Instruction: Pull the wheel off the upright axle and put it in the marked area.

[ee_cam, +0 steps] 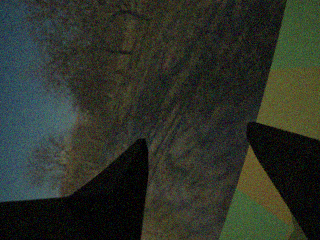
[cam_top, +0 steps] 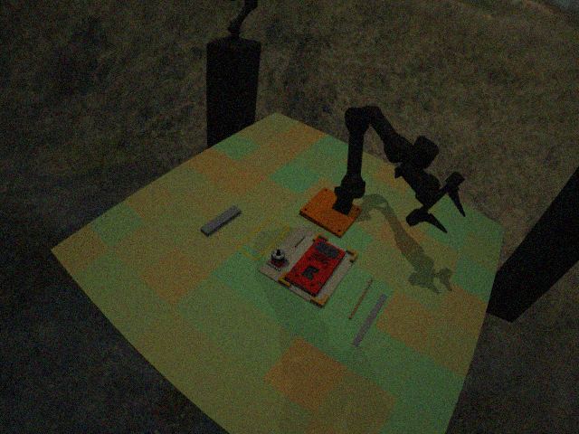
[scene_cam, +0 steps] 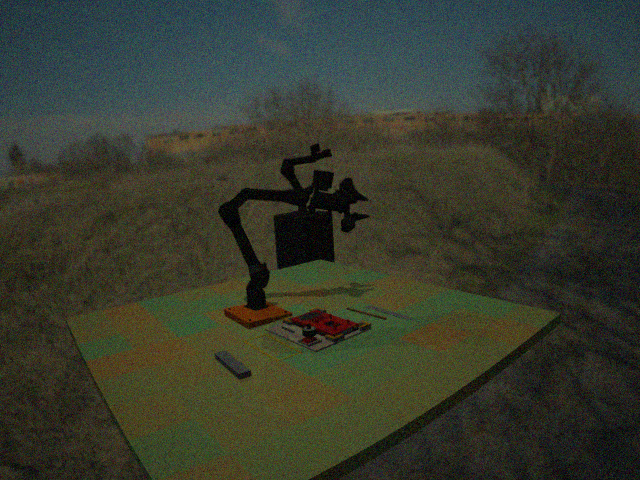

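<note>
My gripper tip is now 8 cm short of the wheel, 43 cm to the left of it and 30 cm above it. The rest, counted from my gripper tip: grey strip: 14 cm ahead, 10 cm to the right, 34 cm below; thin stick: 8 cm ahead, 15 cm to the right, 33 cm below; upright axle: 8 cm ahead, 43 cm to the right, 30 cm below.
</note>
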